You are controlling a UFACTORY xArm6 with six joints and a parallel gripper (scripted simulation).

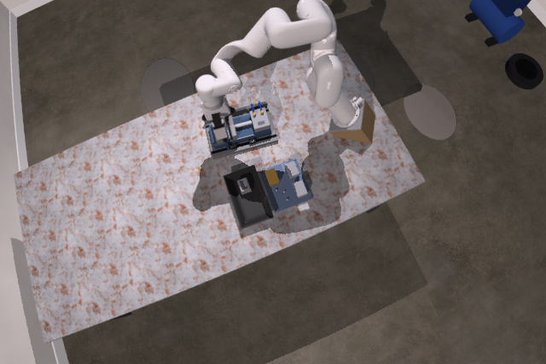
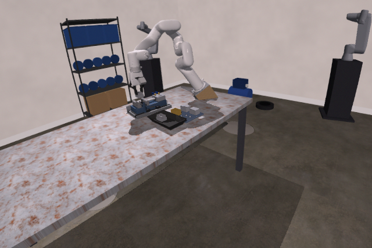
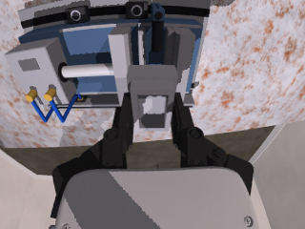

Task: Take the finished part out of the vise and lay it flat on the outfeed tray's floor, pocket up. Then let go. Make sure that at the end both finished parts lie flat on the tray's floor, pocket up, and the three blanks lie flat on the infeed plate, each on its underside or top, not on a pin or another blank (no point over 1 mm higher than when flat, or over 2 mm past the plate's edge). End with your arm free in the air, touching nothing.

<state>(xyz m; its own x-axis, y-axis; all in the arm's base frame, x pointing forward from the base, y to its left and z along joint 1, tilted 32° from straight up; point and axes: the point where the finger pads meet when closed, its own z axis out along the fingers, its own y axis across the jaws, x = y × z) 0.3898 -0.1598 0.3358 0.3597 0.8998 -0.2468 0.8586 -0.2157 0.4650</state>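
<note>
Now: the vise rod 80 mm behind my hand, 30 mm to the left of it and 90 mm below it. Round my hand: blue fixture plate: 60 mm behind, 340 mm to the left, 160 mm below; yellow block: 30 mm behind, 290 mm to the left, 140 mm below.
</note>
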